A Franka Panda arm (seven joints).
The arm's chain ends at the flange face. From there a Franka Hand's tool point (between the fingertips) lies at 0.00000 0.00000 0.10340 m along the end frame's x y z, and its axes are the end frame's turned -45 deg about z.
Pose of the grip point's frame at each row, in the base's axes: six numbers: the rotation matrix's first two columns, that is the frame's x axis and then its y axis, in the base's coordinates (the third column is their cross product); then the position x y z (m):
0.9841 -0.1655 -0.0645 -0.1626 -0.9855 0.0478 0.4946 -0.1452 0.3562
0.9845 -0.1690 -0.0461 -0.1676 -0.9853 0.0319 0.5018 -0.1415 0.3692
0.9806 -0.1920 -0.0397 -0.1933 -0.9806 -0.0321 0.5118 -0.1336 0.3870
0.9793 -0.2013 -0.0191 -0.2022 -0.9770 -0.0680 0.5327 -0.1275 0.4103
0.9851 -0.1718 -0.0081 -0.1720 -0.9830 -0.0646 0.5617 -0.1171 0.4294
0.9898 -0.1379 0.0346 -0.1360 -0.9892 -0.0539 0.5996 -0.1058 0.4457
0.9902 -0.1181 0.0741 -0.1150 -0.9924 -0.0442 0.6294 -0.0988 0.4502
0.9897 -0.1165 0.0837 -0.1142 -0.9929 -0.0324 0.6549 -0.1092 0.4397
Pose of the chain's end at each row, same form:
0.5809 -0.8139 -0.0118 -0.8108 -0.5798 0.0794 0.5020 -0.1414 0.4593
0.5776 -0.8162 -0.0100 -0.8147 -0.5772 0.0552 0.5071 -0.1391 0.4724
0.5567 -0.8292 -0.0508 -0.8301 -0.5576 0.0054 0.5152 -0.1376 0.4903
0.5495 -0.8332 -0.0616 -0.8354 -0.5485 -0.0346 0.5332 -0.1348 0.5134
0.5749 -0.8166 -0.0514 -0.8182 -0.5736 -0.0400 0.5614 -0.1238 0.5326
0.6037 -0.7970 -0.0136 -0.7961 -0.6020 -0.0626 0.5953 -0.1108 0.5489
0.6189 -0.7852 0.0211 -0.7815 -0.6182 -0.0837 0.6213 -0.1024 0.5532
0.6191 -0.7845 0.0363 -0.7806 -0.6197 -0.0821 0.6459 -0.1115 0.5427

